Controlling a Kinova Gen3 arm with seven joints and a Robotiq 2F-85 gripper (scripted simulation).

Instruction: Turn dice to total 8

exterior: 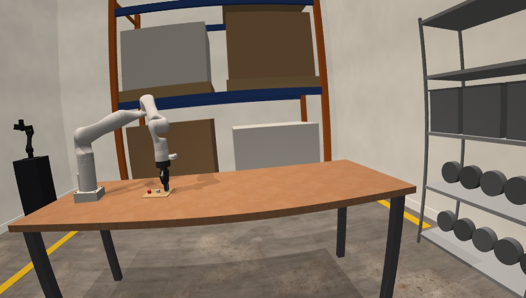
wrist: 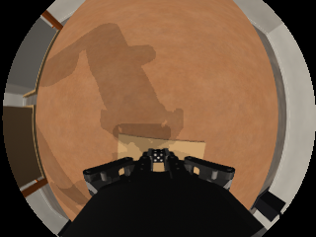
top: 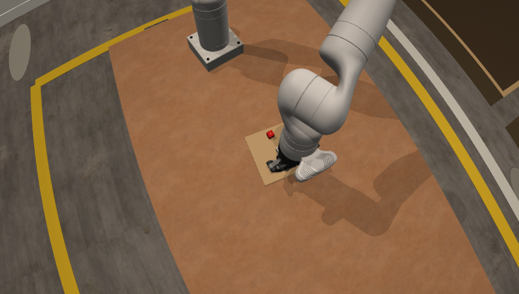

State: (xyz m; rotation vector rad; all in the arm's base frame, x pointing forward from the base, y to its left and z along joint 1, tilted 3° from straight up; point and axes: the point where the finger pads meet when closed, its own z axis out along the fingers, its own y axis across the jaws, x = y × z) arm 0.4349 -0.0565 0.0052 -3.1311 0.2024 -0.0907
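Now: the black die 1 cm below my hand. Also, from my hand: red die 9 cm behind, 2 cm below, 1 cm to the left; tan mat 5 cm behind, 3 cm below, 1 cm to the left; white die 5 cm behind, 2 cm below, 1 cm to the left.
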